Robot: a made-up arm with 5 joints.
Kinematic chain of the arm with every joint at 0, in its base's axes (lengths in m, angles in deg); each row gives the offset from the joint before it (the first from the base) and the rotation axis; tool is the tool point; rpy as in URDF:
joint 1: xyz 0.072 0 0.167 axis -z
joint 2: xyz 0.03 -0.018 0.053 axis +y
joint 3: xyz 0.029 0 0.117 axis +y
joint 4: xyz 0.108 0 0.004 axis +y
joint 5: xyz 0.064 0.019 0 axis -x
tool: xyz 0 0 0 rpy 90 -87.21 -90
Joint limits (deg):
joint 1: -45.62..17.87
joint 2: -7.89..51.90
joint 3: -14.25..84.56
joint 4: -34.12..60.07
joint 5: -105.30..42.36
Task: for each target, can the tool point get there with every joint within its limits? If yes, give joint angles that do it. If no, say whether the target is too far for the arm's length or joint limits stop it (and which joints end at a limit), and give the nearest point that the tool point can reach.
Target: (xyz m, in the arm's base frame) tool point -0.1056 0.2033 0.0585
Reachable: no: joint limits stop it (at a limit: joint 1, joint 2) | nearest point 0.1101 0.0403 0.1195 | short by 0.277 m
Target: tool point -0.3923 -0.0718 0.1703
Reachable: no: too far | nearest point 0.0716 0.0011 0.1889 | short by 0.470 m
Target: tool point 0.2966 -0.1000 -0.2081
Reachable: no: too far | nearest point 0.2405 -0.0533 0.1013 | short by 0.318 m
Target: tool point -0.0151 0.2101 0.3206
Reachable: no: joint limits stop it (at a limit: joint 1, joint 2, joint 4) | nearest point 0.1975 0.1297 0.2829 | short by 0.230 m
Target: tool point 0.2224 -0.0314 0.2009
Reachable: yes | joints 12.18 -1.89 66.93 -25.47 -35.21
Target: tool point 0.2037 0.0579 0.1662
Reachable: yes | joints -23.34 14.67 50.10 19.36 -88.74
